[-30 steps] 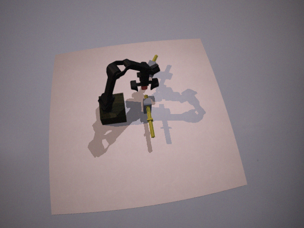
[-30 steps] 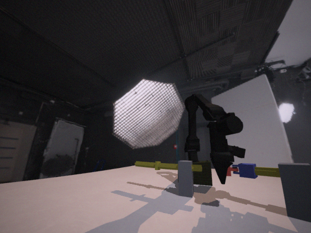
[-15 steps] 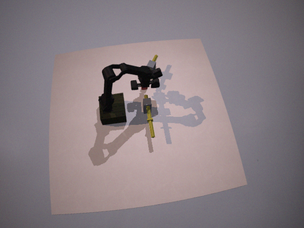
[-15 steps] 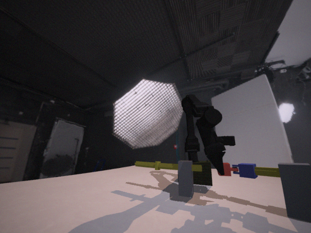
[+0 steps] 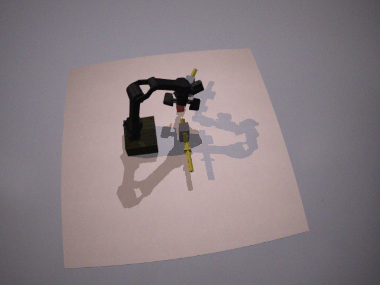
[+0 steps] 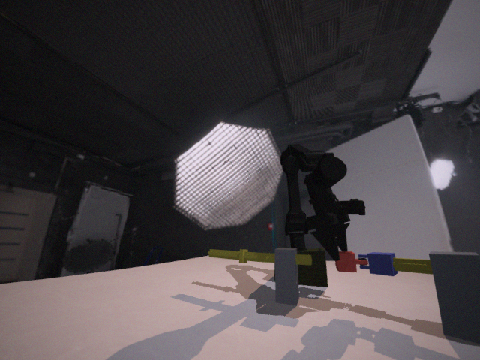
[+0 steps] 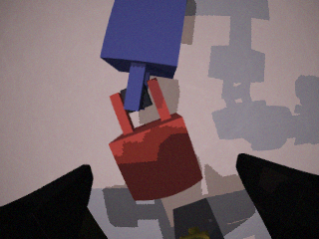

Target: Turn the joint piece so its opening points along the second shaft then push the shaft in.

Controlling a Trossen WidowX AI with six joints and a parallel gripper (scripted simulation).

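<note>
My gripper tip is now 10 mm to the right of the red joint piece and 10 mm above it.
</note>
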